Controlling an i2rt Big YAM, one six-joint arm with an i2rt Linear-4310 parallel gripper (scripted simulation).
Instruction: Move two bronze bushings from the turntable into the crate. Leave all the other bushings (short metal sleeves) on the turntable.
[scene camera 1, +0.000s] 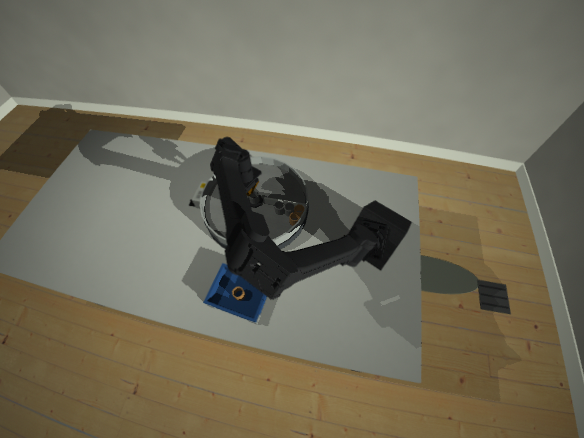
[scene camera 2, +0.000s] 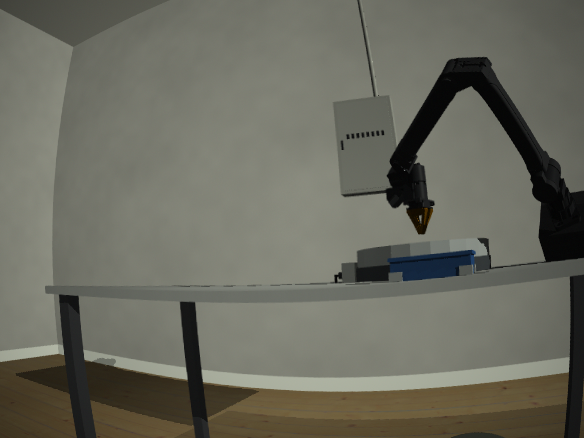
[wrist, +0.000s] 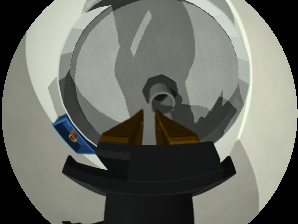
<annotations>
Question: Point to a blue crate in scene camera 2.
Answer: At 459, 263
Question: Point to the gripper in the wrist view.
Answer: At 149, 113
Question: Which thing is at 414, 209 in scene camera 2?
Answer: The gripper.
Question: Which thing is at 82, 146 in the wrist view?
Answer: A blue crate.
</annotations>
